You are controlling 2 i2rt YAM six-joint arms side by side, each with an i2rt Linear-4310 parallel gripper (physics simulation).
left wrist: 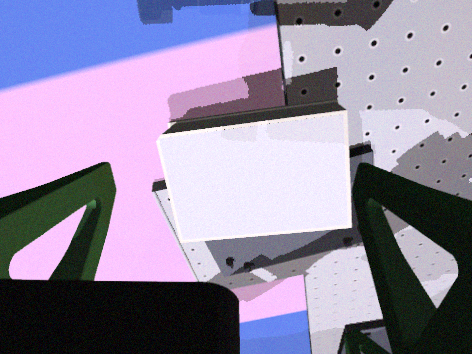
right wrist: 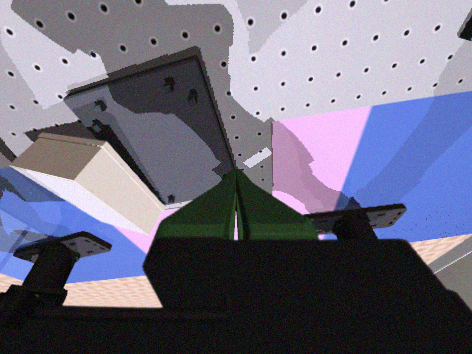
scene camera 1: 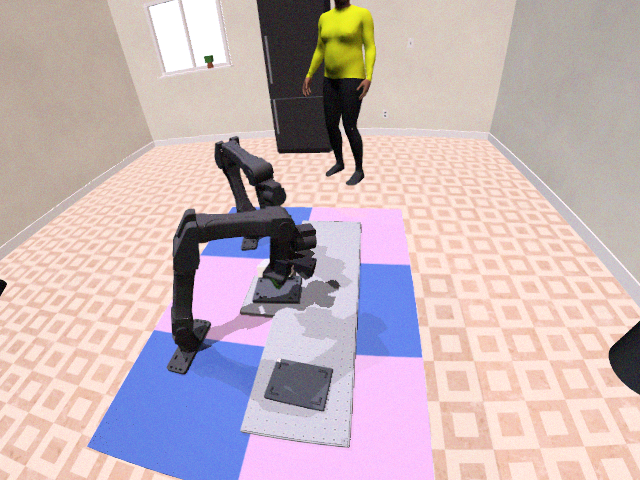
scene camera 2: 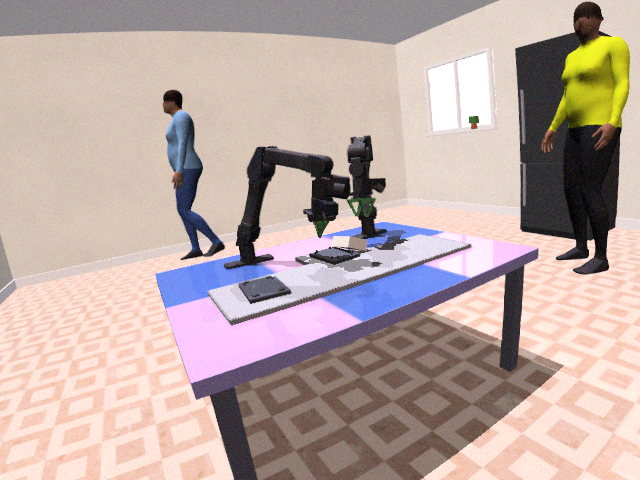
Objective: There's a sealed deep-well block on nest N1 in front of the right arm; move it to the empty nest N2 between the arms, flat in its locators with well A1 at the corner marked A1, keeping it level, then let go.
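Where they show: left gripper, fingertip midpoint: point(left wrist: 234, 176) point(scene camera 2: 361, 216); right gripper, fingertip midpoint: point(left wrist: 350, 332) point(right wrist: 235, 177) point(scene camera 1: 278, 288) point(scene camera 2: 319, 237); left arm's base at its link origin: point(right wrist: 63, 248) point(scene camera 1: 251, 236) point(scene camera 2: 368, 235); right arm's base at its link origin: point(right wrist: 347, 219) point(scene camera 1: 190, 345) point(scene camera 2: 249, 262).
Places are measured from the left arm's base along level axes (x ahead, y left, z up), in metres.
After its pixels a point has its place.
The white block point(scene camera 1: 263, 267) @[y -0.292, x 0.099, z 0.069 m] point(scene camera 2: 349, 242) @[y -0.316, x 0.195, z 0.063 m] point(left wrist: 260, 180) @[y -0.259, x 0.145, z 0.062 m] point(right wrist: 120, 185) @[y -0.310, x 0.155, z 0.059 m] sits tilted at the base-side edge of nest N2 point(scene camera 1: 262, 297) @[y -0.397, x 0.096, z 0.025 m] point(scene camera 2: 330, 255) @[y -0.382, x 0.156, z 0.024 m] point(right wrist: 165, 135) @[y -0.365, x 0.170, z 0.025 m], not flat in its locators. The A1 marks cannot be made out. Nest N1 point(scene camera 1: 298, 384) @[y -0.720, x 0.221, z 0.025 m] point(scene camera 2: 264, 288) @[y -0.722, x 0.242, z 0.025 m] is empty. My left gripper point(scene camera 2: 360, 207) @[y -0.190, x 0.147, z 0.133 m] point(left wrist: 234, 176) @[y -0.190, x 0.147, z 0.133 m] is open above the block, its fingers to either side of it in the left wrist view; it is hidden in scene camera 1. My right gripper point(scene camera 1: 278, 283) @[y -0.433, x 0.167, z 0.105 m] point(scene camera 2: 320, 235) @[y -0.433, x 0.167, z 0.105 m] point(right wrist: 235, 177) @[y -0.433, x 0.167, z 0.105 m] is shut on nothing, above N2 and beside the block.
The perforated board point(scene camera 1: 289, 335) @[y -0.552, x 0.193, z 0.013 m] point(scene camera 2: 413, 250) @[y -0.154, x 0.364, z 0.013 m] point(left wrist: 400, 90) @[y -0.266, x 0.264, z 0.013 m] point(right wrist: 300, 65) @[y -0.504, x 0.184, z 0.013 m] runs along the blue and pink table point(scene camera 1: 387, 304) @[y -0.456, x 0.524, z 0.000 m] point(scene camera 2: 413, 284) @[y -0.410, x 0.544, z 0.000 m]. The two arms stand close together over N2. A person in yellow point(scene camera 1: 345, 46) point(scene camera 2: 591, 82) and one in blue point(scene camera 2: 180, 139) stand beyond the table.
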